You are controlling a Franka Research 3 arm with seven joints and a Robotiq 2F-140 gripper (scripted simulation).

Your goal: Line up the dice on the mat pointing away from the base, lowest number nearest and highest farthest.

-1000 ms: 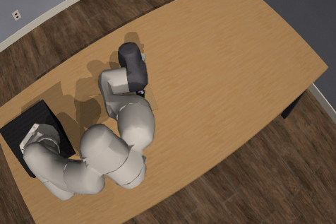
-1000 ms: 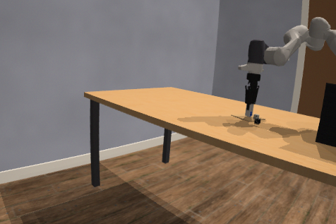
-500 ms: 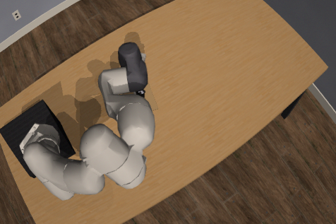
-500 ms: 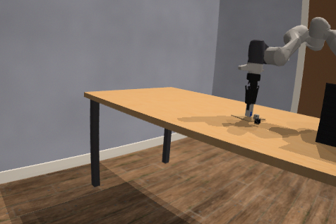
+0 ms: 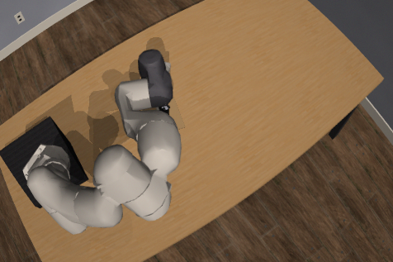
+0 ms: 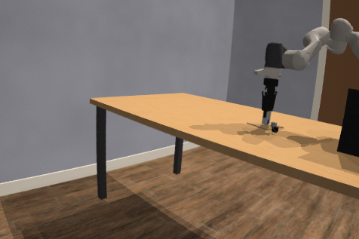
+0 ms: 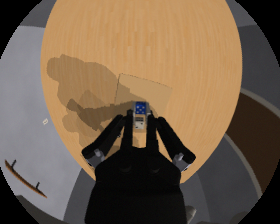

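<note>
Right now my hand is 2 cm above the blue die. The rest, counted from my hand: white die (5 cm behind, 1 cm to the left, 3 cm below); then thin tan mat (4 cm below); then black die (8 cm behind, 8 cm to the left, 3 cm below).
</note>
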